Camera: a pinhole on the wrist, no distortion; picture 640 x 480 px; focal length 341.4 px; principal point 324.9 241.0 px. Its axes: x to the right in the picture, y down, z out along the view. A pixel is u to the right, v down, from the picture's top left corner.
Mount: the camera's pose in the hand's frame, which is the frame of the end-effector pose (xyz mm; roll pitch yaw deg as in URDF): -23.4 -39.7 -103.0 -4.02 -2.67 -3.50
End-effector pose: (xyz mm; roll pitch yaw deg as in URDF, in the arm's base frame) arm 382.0 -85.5 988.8 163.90 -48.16 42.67
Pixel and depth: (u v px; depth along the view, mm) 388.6 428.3 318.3
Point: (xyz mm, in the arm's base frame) 621.4 -142.8 911.1
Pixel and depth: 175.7 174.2 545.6
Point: 505.7 -16.5 475.0
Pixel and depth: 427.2 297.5 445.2
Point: 701.9 4.8 851.8
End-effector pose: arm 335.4 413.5 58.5 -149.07 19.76 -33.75
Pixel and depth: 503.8 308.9 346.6
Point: 435.0 454.6 -210.8
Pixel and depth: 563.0 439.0 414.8
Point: 423.0 325.7 -380.9
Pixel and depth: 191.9 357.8 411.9
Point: 111.1 597.9 -178.8
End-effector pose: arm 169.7 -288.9 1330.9 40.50 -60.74 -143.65
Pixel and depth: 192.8 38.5 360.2
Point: 87.0 69.0 1193.2
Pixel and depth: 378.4 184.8 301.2
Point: 133.4 -86.0 1390.9
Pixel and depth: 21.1 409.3 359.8
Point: 505.8 -30.0 1171.5
